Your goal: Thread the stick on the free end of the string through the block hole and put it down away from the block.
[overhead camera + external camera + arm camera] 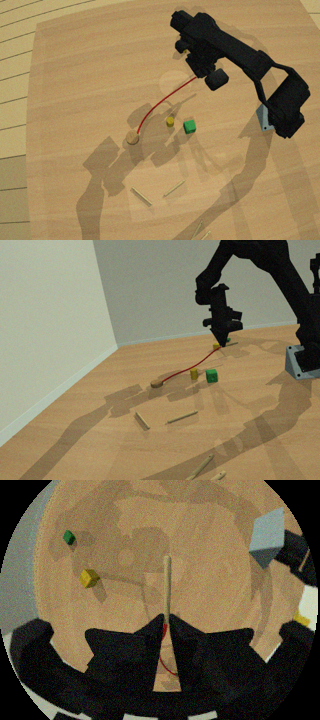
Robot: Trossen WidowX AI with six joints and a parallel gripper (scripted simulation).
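Right now my gripper tip is 10 mm past the thin stick. Round my gripper tip: yellow cube (150 mm to the right, 40 mm below); green block (140 mm to the left, 70 mm ahead, 40 mm below); yellow cylinder (120 mm ahead, 110 mm to the left, 40 mm below).
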